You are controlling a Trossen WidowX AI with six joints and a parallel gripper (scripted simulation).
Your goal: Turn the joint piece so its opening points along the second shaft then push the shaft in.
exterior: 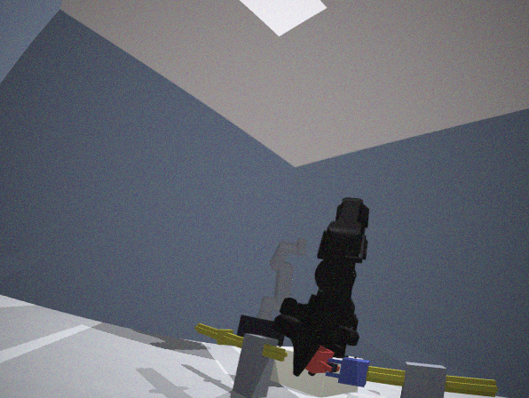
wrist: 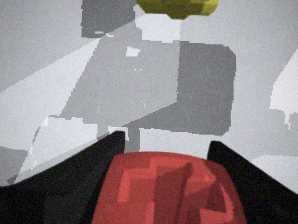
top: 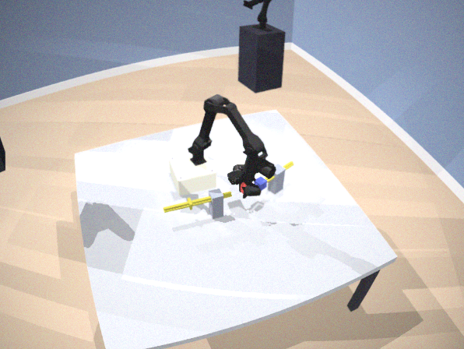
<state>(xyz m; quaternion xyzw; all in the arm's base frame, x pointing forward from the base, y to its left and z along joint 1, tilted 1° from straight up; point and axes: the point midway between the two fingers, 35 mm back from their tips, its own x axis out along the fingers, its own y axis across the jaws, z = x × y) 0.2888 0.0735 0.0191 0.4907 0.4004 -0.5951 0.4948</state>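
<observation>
The red square joint piece is 3 cm above my gripper tip and 2 cm to the left of it.
</observation>
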